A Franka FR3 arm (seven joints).
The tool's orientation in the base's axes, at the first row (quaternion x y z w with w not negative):
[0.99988 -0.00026 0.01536 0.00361]
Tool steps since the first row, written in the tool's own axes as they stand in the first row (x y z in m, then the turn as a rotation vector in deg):
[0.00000 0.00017 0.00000 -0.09 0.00 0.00]
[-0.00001 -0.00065 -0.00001 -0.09 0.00 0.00]
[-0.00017 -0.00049 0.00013 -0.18 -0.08 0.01]
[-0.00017 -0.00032 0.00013 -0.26 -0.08 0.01]
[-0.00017 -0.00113 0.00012 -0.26 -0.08 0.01]
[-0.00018 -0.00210 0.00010 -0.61 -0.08 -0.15]
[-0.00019 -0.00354 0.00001 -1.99 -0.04 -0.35]
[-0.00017 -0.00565 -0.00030 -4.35 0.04 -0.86]
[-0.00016 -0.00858 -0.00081 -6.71 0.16 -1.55]
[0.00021 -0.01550 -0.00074 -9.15 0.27 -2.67]
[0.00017 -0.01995 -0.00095 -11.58 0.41 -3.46]
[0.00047 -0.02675 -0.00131 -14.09 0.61 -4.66]
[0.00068 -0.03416 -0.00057 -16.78 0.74 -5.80]
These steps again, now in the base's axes. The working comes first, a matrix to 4 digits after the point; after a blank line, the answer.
The tool's axes in the first row as the columns of a matrix, in the base's axes (used below as rounded here):
[0.9995 -0.0006 0.0307]
[-0.0004 -1.0000 -0.0072]
[0.0307 0.0072 -0.9995]

[0.00000 -0.00017 0.00000 -0.09 0.00 0.00]
[-0.00001 0.00065 0.00001 -0.09 0.00 0.00]
[-0.00017 0.00049 -0.00014 -0.18 0.08 -0.02]
[-0.00017 0.00032 -0.00014 -0.26 0.08 -0.02]
[-0.00017 0.00113 -0.00013 -0.26 0.08 -0.02]
[-0.00018 0.00210 -0.00012 -0.61 0.08 0.13]
[-0.00019 0.00354 -0.00004 -2.00 0.04 0.29]
[-0.00018 0.00565 0.00025 -4.37 -0.03 0.73]
[-0.00018 0.00859 0.00074 -6.75 -0.15 1.34]
[0.00020 0.01551 0.00063 -9.23 -0.25 2.39]
[0.00015 0.01996 0.00081 -11.68 -0.38 3.11]
[0.00045 0.02676 0.00113 -14.23 -0.57 4.23]
[0.00068 0.03416 0.00034 -16.95 -0.69 5.29]

